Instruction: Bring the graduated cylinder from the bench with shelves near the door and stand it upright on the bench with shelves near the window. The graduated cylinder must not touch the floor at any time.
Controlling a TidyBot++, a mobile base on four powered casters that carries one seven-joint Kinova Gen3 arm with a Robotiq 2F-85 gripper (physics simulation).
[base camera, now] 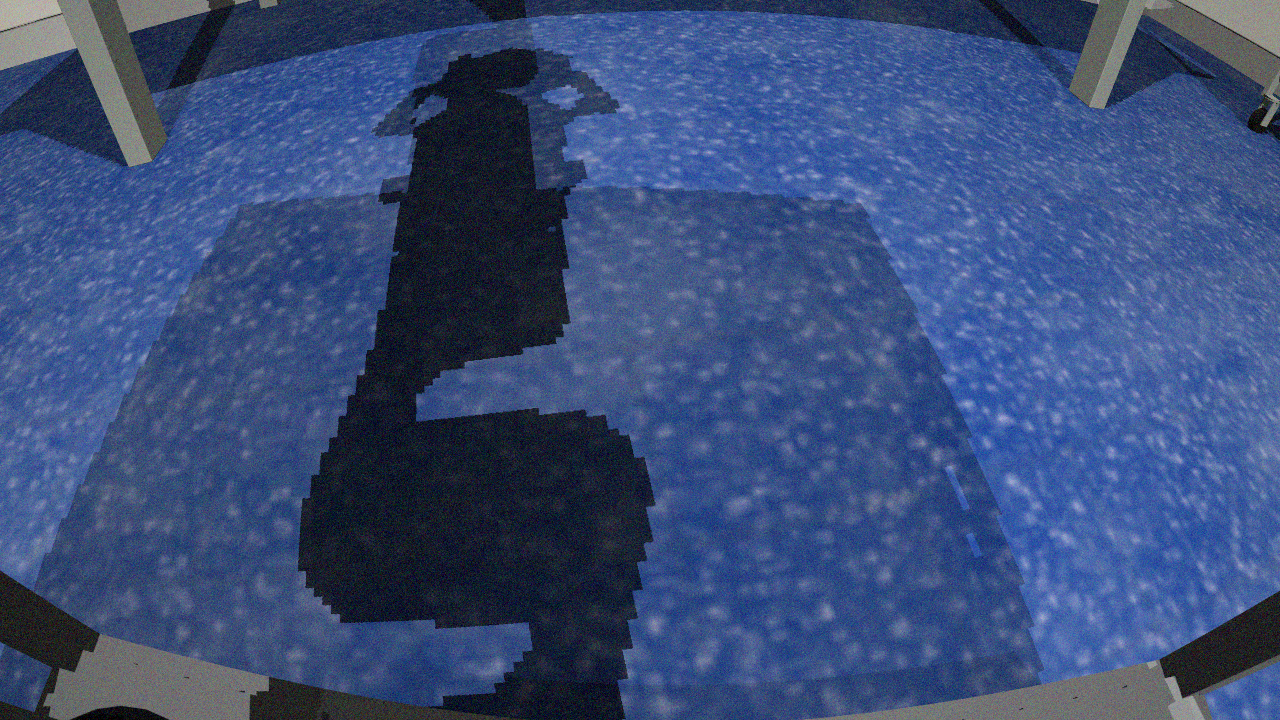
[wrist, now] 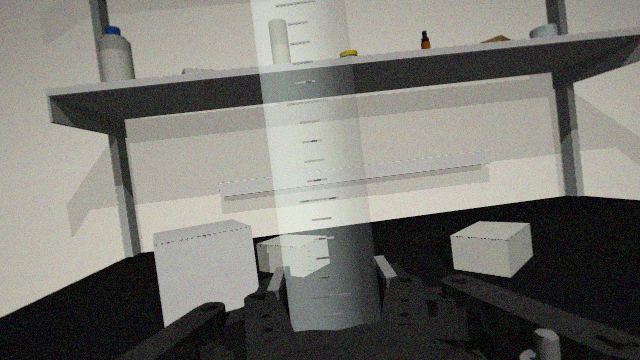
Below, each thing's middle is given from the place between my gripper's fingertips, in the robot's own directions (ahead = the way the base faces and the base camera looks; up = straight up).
Now: hand 2 cm past the graduated cylinder (wrist: 305,65) and 8 cm below it.
